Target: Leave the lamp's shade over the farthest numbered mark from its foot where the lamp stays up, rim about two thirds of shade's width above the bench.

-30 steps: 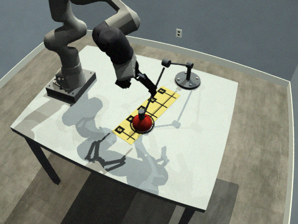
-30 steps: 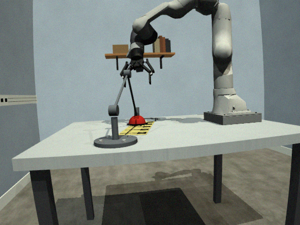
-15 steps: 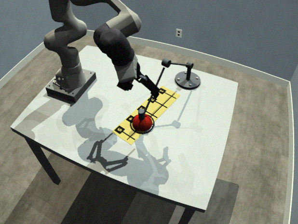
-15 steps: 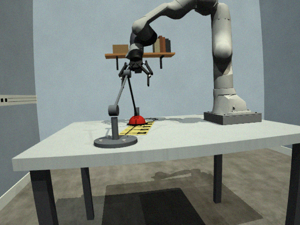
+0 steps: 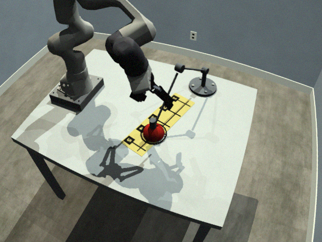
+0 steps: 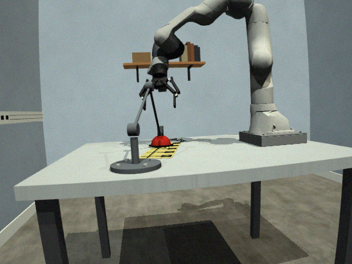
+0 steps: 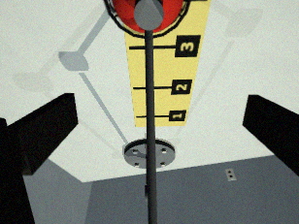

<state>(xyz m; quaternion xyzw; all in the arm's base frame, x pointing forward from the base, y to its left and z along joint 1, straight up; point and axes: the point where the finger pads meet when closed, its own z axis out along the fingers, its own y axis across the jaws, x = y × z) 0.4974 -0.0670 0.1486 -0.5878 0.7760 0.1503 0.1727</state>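
The yellow numbered strip is 10 mm behind my hand, 50 mm to the left of it and 200 mm below it. The rest, counted from my hand: round grey foot (110 mm ahead, 390 mm to the left, 170 mm below).
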